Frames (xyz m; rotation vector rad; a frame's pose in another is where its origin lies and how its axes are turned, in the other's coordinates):
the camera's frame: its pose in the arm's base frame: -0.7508 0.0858 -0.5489 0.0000 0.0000 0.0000
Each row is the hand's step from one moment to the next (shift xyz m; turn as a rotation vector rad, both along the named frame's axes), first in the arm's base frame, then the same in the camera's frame.
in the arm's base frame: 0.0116 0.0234 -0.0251 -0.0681 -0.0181 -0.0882
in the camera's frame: 0.0116 0.0234 -0.0251 -0.0681 -0.0181 -0.0882
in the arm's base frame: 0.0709 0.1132 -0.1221 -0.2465 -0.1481 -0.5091
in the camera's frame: 0.0709 0.1132 -0.1221 -0.2465 -0.1481 -0.5091
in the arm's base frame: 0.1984 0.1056 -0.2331 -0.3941 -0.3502 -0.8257
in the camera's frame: 0.1984 0.1056 -0.2331 -0.3941 -0.3502 -0.8257
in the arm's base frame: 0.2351 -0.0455 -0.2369 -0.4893 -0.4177 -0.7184
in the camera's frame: 0.2351 -0.0455 -0.2369 -0.4893 -0.4177 -0.7184
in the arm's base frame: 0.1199 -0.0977 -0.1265 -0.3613 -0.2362 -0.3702
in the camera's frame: 0.1199 -0.0977 -0.1265 -0.3613 -0.2362 -0.3702
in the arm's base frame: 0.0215 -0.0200 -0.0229 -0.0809 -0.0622 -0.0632
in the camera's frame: 0.0215 -0.0200 -0.0229 -0.0809 -0.0622 -0.0632
